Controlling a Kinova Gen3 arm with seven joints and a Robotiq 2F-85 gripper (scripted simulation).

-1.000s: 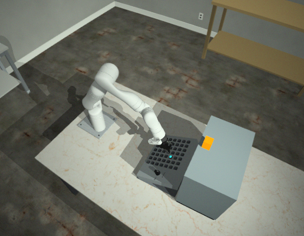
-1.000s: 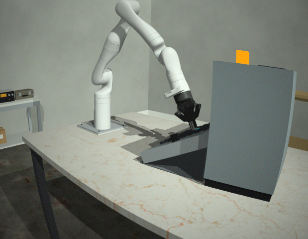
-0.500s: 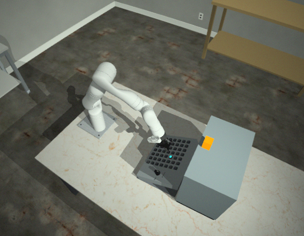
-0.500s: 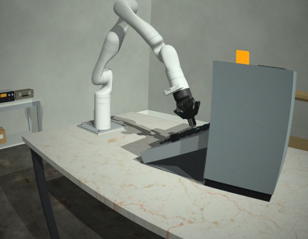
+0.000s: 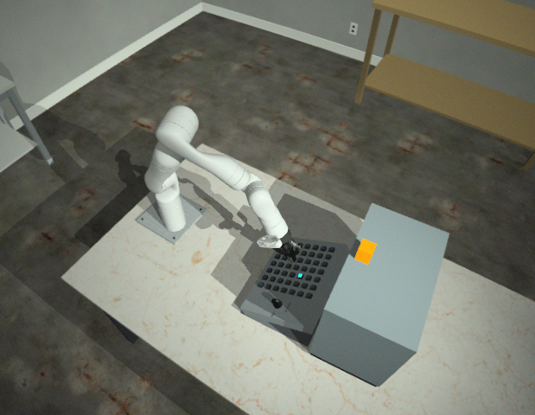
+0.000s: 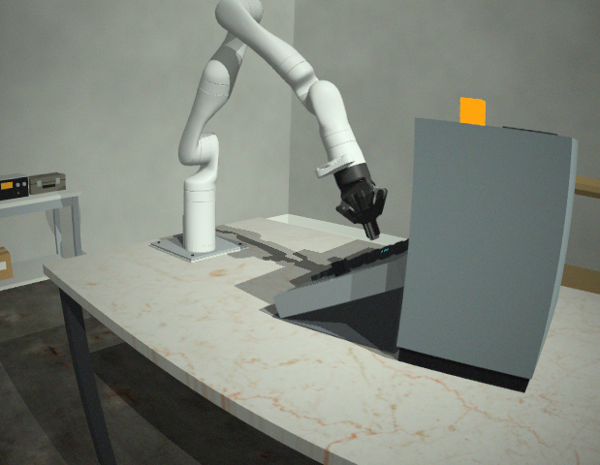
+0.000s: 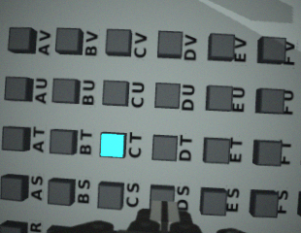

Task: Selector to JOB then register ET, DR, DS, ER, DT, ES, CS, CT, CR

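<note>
The black selector knob lies 50 mm ahead of my hand, 160 mm to the right of it and 30 mm below it. Also, from my hand: sloped grey keypad: 50 mm ahead, 40 mm to the right, 80 mm below.
</note>
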